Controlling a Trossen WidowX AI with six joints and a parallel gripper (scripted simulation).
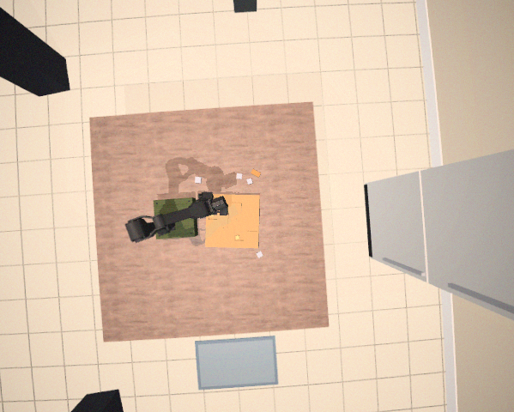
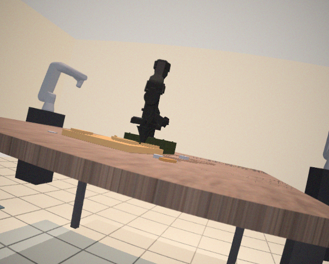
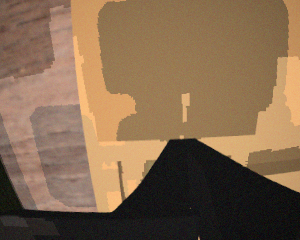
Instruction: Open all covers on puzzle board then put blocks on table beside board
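Now: gripper tip 10 cm short of the puzzle board, 8 cm to the left of it and 1 cm above it.
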